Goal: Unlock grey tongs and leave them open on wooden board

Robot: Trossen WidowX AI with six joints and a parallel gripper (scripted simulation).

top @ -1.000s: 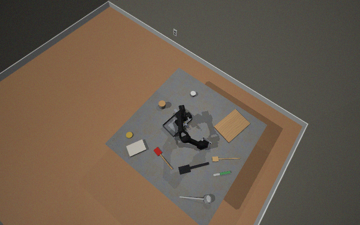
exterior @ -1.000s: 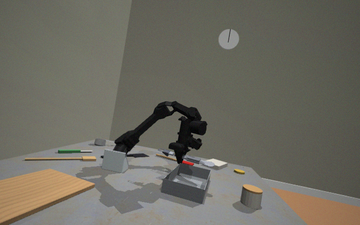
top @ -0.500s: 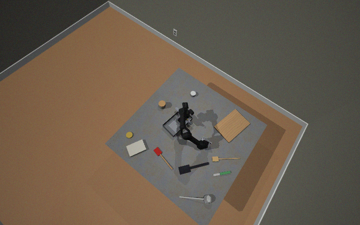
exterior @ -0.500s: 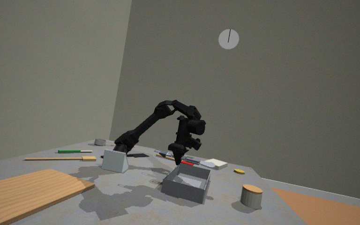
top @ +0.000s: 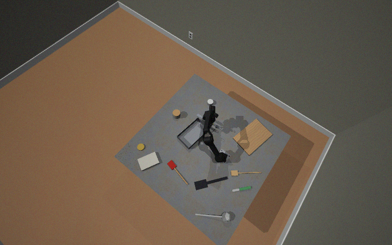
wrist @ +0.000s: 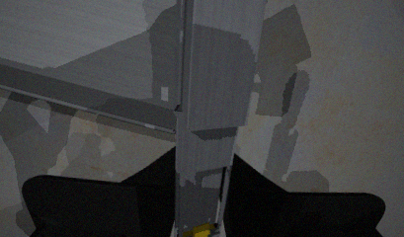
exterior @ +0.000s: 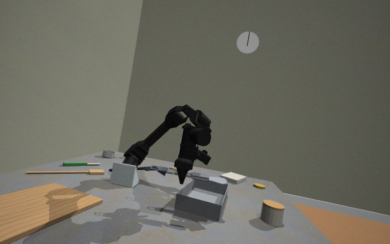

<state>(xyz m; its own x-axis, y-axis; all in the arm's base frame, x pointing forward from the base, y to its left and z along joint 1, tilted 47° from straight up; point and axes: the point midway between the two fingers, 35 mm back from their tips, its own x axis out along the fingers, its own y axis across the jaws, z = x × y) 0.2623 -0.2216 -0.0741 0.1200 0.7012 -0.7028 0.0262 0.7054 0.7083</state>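
The yellow lock piece is 4 cm above my gripper tip and 3 cm behind it. The rest, counted from my gripper tip: roasting tin (15 cm to the left, 11 cm ahead, 8 cm below); then wooden board (44 cm behind, 16 cm to the right, 10 cm below); then red spatula (56 cm to the left, 10 cm below, 4 cm ahead).
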